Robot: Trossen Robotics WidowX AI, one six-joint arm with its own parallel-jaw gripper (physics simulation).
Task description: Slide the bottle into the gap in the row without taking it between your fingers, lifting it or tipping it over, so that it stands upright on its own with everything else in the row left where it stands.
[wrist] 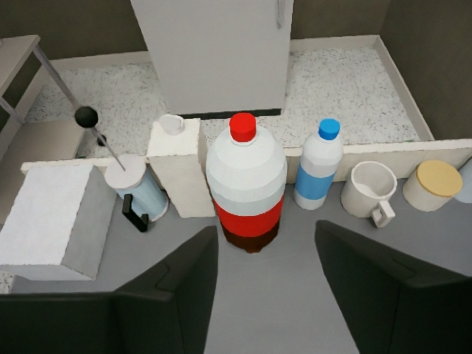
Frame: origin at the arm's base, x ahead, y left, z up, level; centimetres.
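Where they show: gripper, fingertip midpoint: [266,233].
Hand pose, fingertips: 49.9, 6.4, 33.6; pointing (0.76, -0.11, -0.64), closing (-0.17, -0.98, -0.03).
Note:
Each offset is from my fingertips to the top centre of the thing, as dx, dy, dz. "*": to the spot under its first point. Level surfaces: height alone.
A large bottle @(+17.2, -2.2, -11.5) [248,175] with a red cap, a red label and dark liquid at its base stands upright in the row, in the middle of the wrist view. A white carton @(+25.4, +7.1, -16.0) [181,175] stands close on its left, and a small bottle @(+21.1, -15.7, -19.9) [314,175] with a blue cap and blue label stands on its right, a little apart. A white mug @(+16.0, -25.6, -32.9) [367,192] and a jar with a tan lid @(+15.8, -38.8, -34.7) [432,185] stand further right. A light blue French press @(+25.4, +17.9, -13.1) [140,190] stands left of the carton. My gripper [266,233] is open and empty, on the near side of the large bottle, not around it.
A white box @(+24.3, +33.9, -30.5) [55,215] stands at the left end of the row. Part of a pale blue item @(* +13.9, -44.7, -37.3) [465,185] shows at the right edge. A low ledge [395,155] runs behind the row on the grey counter @(dz -41.6) [270,310]. A fridge [220,55] stands beyond.

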